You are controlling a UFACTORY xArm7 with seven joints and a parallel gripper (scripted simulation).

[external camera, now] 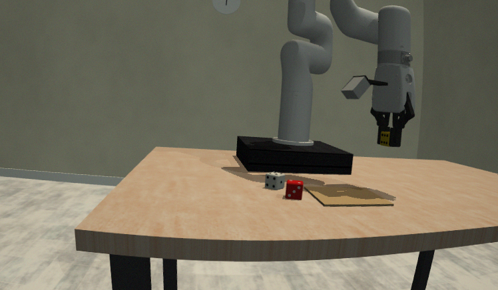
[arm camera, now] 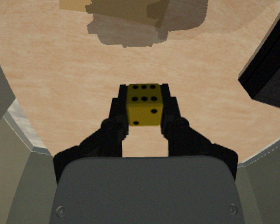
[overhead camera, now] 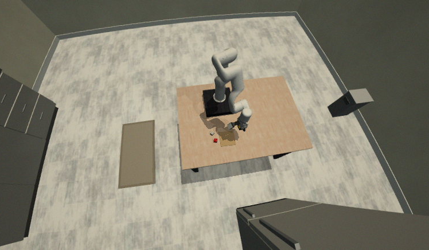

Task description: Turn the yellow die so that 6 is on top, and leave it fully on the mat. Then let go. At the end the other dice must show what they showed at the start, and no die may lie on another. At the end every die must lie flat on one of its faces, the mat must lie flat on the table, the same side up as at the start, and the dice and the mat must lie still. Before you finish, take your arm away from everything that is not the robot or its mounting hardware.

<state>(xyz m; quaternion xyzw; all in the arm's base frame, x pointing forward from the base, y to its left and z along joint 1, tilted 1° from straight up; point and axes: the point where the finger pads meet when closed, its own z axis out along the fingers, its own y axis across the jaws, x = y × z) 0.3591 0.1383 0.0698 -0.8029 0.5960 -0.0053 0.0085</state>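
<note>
My gripper is now 6 cm short of the tan mat, 11 cm to the left of it and 12 cm above it. From my hand the other things lie so: white die 25 cm to the right, 11 cm below; yellow die 1 cm below; red die 7 cm ahead, 22 cm to the right, 11 cm below.
</note>
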